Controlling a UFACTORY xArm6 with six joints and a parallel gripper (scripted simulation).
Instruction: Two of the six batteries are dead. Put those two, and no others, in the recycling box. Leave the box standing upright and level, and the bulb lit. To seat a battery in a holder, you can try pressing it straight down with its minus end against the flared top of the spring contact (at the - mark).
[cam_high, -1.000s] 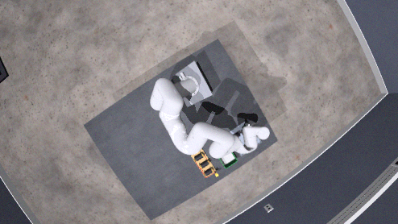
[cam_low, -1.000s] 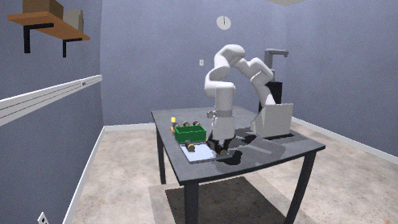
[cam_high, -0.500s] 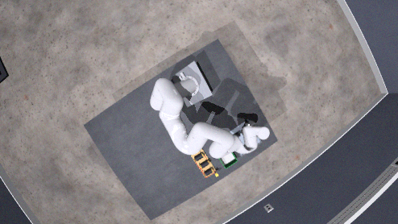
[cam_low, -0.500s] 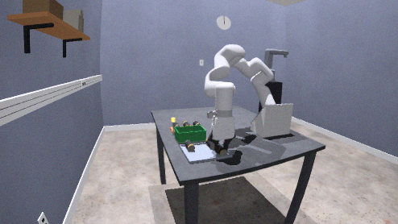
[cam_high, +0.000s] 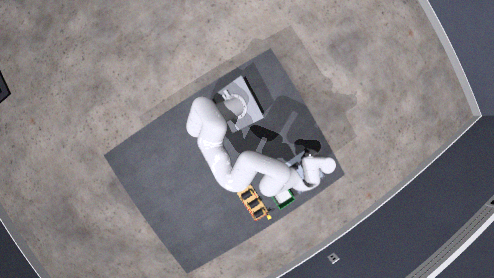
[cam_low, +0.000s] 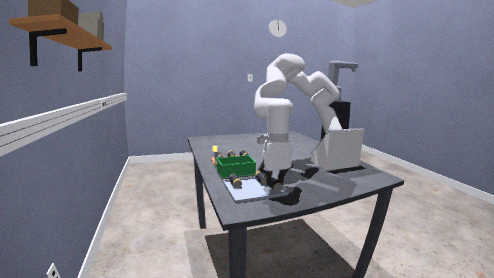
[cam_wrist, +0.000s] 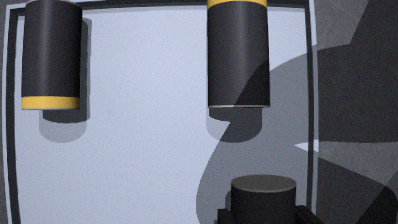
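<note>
Right now my hand is 230 mm to the left of the green recycling box, 80 mm short of it and 30 mm above it. From my hand the other things lie so: grey tray 60 mm ahead, 50 mm to the right, 40 mm below.
</note>
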